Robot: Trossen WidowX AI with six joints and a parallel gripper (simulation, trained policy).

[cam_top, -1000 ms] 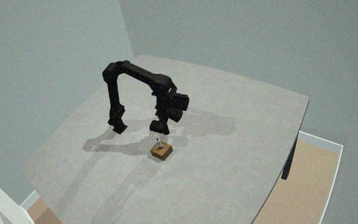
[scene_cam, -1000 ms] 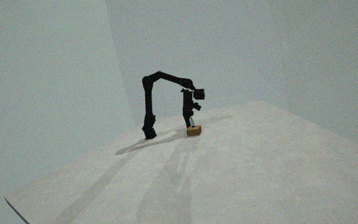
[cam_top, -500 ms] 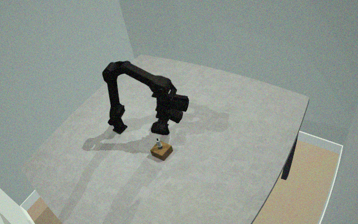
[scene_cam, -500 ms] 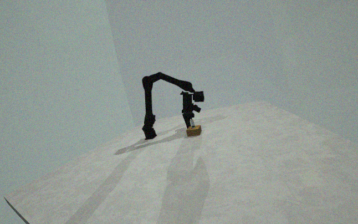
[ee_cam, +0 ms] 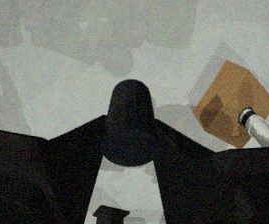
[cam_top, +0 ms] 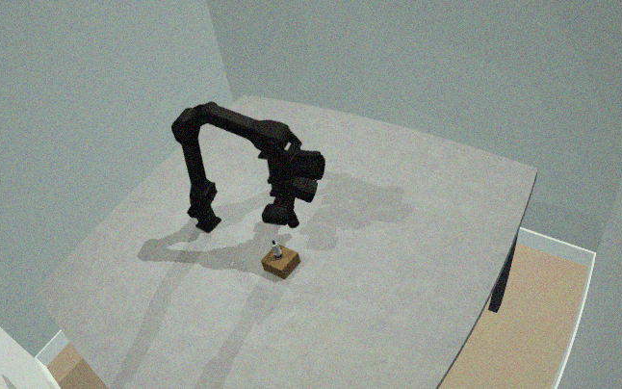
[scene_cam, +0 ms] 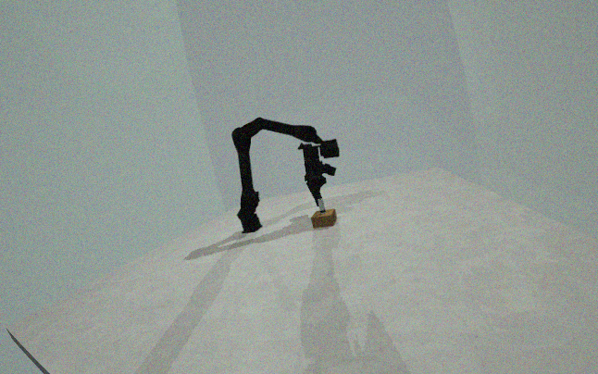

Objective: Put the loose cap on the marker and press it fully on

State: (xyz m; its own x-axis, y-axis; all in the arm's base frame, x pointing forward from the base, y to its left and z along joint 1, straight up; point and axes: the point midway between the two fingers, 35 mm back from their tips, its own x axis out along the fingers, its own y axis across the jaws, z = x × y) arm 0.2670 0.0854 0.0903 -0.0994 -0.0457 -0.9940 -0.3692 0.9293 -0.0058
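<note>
The tan holder block is 40 mm ahead of my gripper tip, 110 mm to the right of it and 40 mm below it. Round my gripper tip: black marker cap (10 mm ahead, 10 mm above).
</note>
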